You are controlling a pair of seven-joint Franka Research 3 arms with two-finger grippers.
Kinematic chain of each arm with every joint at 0, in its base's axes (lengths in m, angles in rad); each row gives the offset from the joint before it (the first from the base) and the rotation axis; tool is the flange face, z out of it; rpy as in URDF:
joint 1: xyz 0 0 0.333 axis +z
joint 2: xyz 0 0 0 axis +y
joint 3: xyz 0 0 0.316 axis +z
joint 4: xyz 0.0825 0 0 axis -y
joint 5: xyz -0.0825 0 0.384 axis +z
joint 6: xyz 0 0 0 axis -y
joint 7: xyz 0.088 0 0 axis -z
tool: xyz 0 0 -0.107 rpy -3.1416 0 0
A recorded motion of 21 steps. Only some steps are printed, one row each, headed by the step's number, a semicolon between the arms.
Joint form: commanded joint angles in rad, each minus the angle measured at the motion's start. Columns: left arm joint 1, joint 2, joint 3, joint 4, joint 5, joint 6, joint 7; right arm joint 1, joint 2, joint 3, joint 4, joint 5, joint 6, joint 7.
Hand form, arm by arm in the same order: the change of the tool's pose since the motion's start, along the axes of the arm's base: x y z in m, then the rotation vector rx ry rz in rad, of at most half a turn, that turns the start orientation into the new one. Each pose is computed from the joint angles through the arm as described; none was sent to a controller.
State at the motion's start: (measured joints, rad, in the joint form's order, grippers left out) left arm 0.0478 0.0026 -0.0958 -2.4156 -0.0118 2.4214 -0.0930; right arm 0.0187 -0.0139 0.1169 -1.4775 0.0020 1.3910 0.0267
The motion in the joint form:
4: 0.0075 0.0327 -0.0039 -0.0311 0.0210 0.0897 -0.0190; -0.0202 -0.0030 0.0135 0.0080 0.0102 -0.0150 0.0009
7: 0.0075 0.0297 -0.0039 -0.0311 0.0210 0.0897 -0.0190; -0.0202 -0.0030 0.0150 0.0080 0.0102 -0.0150 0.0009
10: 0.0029 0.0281 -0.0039 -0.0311 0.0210 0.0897 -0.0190; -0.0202 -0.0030 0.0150 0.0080 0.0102 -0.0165 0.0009
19: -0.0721 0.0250 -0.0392 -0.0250 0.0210 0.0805 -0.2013; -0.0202 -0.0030 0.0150 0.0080 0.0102 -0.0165 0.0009
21: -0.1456 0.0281 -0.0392 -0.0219 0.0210 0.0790 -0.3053; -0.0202 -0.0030 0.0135 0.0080 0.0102 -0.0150 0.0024
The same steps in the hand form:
4: -0.0024 0.0017 -0.0202 0.0087 -0.0265 0.0066; -0.0025 -0.0025 0.0040 0.0089 0.0053 -0.0064
7: -0.0023 0.0017 -0.0187 0.0088 -0.0295 0.0066; -0.0026 -0.0017 0.0040 0.0088 0.0053 -0.0049
10: -0.0023 -0.0005 -0.0179 0.0089 -0.0311 0.0020; -0.0027 -0.0017 0.0039 0.0086 0.0068 -0.0049
19: -0.0066 -0.0539 -0.0148 0.0032 -0.0305 0.0741; -0.0027 -0.0017 0.0039 0.0086 0.0068 -0.0049
21: -0.0128 -0.0892 -0.0152 0.0002 -0.0283 0.1046; -0.0025 -0.0025 0.0040 0.0088 0.0053 -0.0079

